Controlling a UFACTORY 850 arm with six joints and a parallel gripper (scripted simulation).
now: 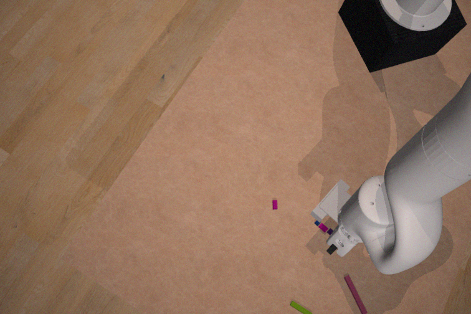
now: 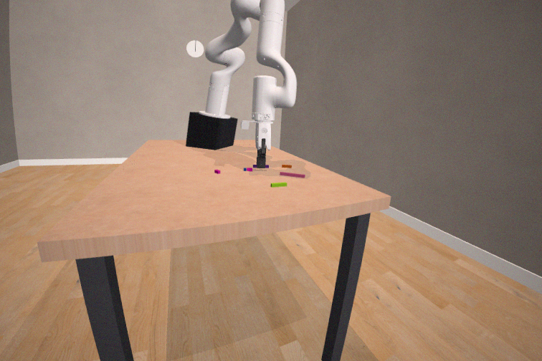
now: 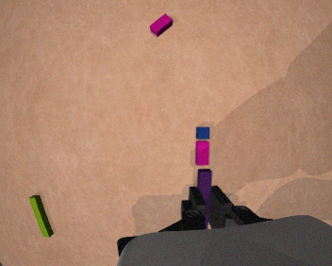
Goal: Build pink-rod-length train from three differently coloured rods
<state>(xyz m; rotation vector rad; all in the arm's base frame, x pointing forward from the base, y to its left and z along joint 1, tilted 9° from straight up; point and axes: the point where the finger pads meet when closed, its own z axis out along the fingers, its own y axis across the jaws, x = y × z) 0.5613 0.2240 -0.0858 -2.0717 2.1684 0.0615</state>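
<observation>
Now: hand 6 cm to the left of the blue rod and 3 cm above it. The rest, counted from my hand: purple rod 2 cm below; orange rod 5 cm behind, 12 cm to the left, 3 cm below; pink rod 7 cm ahead, 10 cm to the left, 3 cm below.
</observation>
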